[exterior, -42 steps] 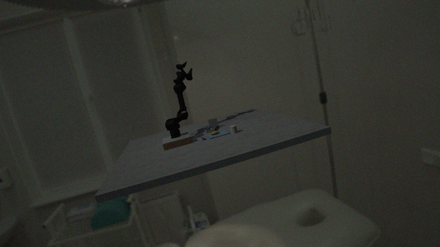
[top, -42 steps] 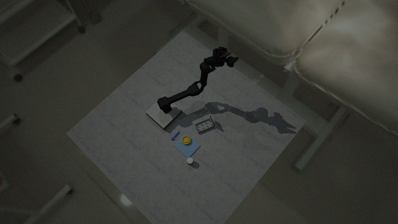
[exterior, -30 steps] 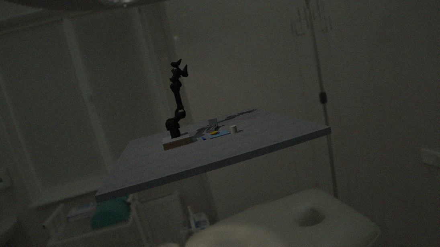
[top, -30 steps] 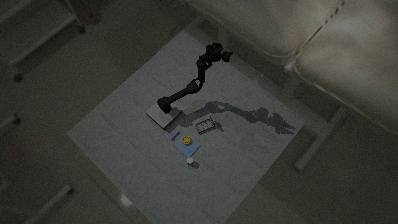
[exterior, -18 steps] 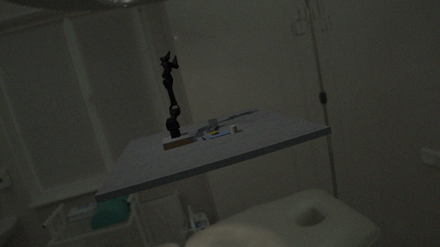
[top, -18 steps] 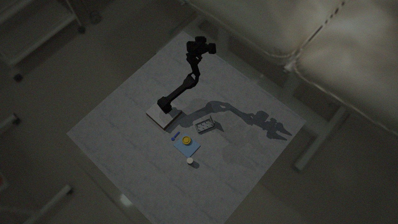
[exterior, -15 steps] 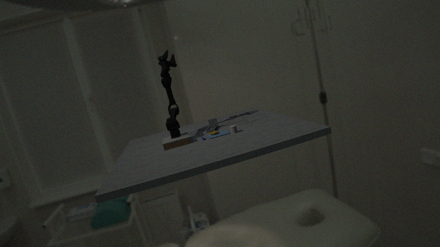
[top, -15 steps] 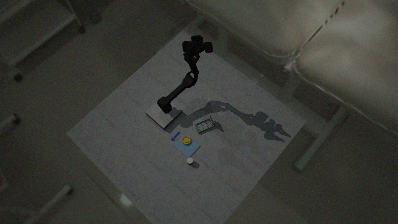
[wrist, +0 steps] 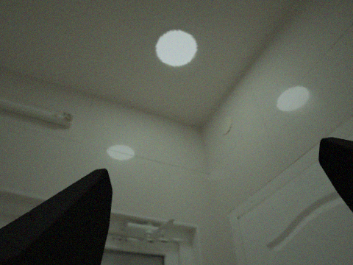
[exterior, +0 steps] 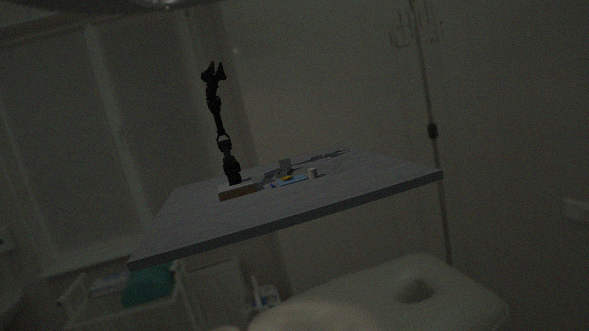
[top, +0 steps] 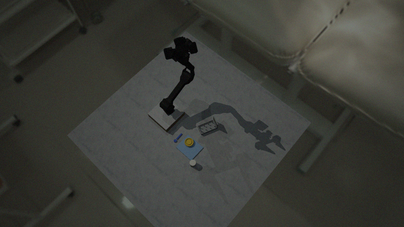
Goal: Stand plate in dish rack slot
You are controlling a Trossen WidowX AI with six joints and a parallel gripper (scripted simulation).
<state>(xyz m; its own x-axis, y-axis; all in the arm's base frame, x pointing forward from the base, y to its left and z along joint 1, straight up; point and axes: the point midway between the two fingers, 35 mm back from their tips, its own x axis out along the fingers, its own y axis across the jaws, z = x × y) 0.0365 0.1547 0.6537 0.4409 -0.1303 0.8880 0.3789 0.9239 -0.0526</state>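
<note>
My gripper tip is now 72 cm above the yellow plate, 23 cm short of it and 19 cm to the left of it. Round my gripper tip: small white cup: 71 cm below, 37 cm ahead, 26 cm to the right; then light blue mat: 73 cm below, 26 cm ahead, 21 cm to the right; then grey dish rack: 71 cm below, 23 cm ahead, 1 cm to the right.
</note>
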